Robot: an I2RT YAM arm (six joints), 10 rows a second.
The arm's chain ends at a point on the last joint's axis. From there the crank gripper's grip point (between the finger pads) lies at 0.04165 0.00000 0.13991 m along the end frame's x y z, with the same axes.
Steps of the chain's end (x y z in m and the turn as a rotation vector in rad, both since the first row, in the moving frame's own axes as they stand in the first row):
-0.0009 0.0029 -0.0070 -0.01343 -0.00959 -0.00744
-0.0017 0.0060 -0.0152 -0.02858 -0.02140 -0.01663
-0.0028 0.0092 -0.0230 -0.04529 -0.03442 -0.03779
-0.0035 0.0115 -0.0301 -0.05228 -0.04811 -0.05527
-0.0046 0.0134 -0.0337 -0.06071 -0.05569 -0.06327
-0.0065 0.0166 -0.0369 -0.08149 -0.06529 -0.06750
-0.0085 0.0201 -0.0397 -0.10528 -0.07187 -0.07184
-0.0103 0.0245 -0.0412 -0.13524 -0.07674 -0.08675
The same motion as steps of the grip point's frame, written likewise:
-0.0022 0.0045 -0.0066 -0.01343 -0.00959 -0.00744
-0.0047 0.0093 -0.0144 -0.02858 -0.02140 -0.01663
-0.0075 0.0141 -0.0218 -0.04529 -0.03442 -0.03779
-0.0101 0.0167 -0.0284 -0.05228 -0.04811 -0.05527
-0.0123 0.0196 -0.0318 -0.06071 -0.05569 -0.06327
-0.0154 0.0256 -0.0348 -0.08149 -0.06529 -0.06750
-0.0182 0.0323 -0.0377 -0.10528 -0.07187 -0.07184
-0.0204 0.0404 -0.0395 -0.13524 -0.07674 -0.08675

